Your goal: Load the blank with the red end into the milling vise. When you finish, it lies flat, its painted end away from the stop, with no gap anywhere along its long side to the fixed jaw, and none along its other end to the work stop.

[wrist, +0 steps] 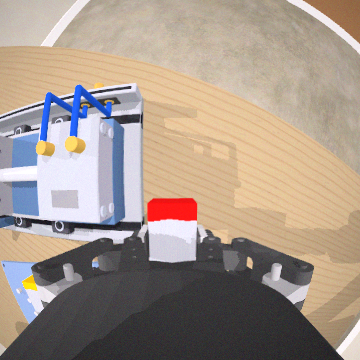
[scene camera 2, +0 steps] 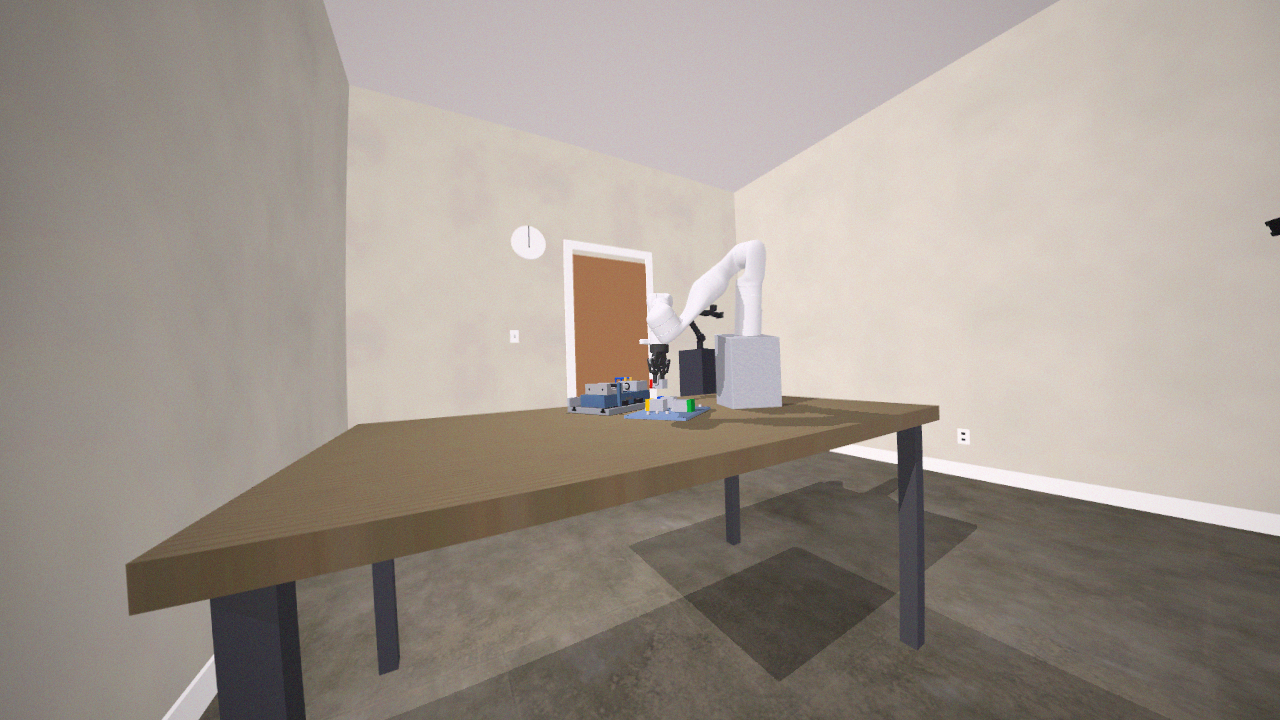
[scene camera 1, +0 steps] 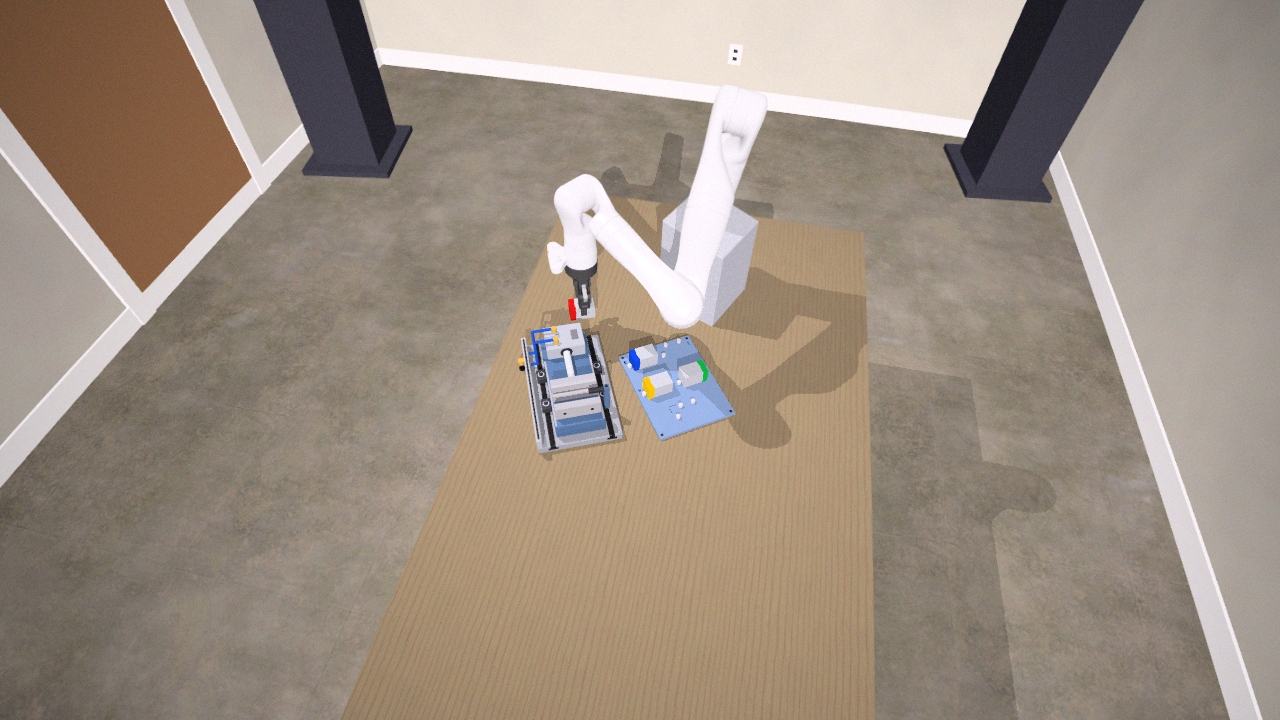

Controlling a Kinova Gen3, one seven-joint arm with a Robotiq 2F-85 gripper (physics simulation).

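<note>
The blank with the red end [scene camera 1: 573, 308] [scene camera 2: 651, 384] [wrist: 172, 209] is held by my gripper [scene camera 1: 582, 308] [scene camera 2: 659, 379] [wrist: 172, 234], which is shut on its pale body. The red end points away from the gripper's body in the wrist view. The blank is in the air, beyond the vise's rear end block, outside the jaws. The milling vise [scene camera 1: 580, 426] [scene camera 2: 600, 400] [wrist: 132, 175] stands on the table; a grey jaw with two holes [scene camera 1: 579, 410] is at its near end. A small dark and blue stop part [scene camera 1: 605, 394] is at its right side. In the wrist view the jaws are mostly cut off at the left edge.
A blue plate [scene camera 1: 663, 427] [wrist: 14, 280] right of the vise bears blanks with blue [scene camera 1: 634, 359], yellow [scene camera 1: 651, 387] and green [scene camera 1: 702, 370] ends. Blue hoses [scene camera 1: 533, 337] [wrist: 75, 115] rise over the vise's rear block [wrist: 65, 172]. The robot's pedestal [scene camera 1: 729, 268] [scene camera 2: 751, 371] stands behind the plate.
</note>
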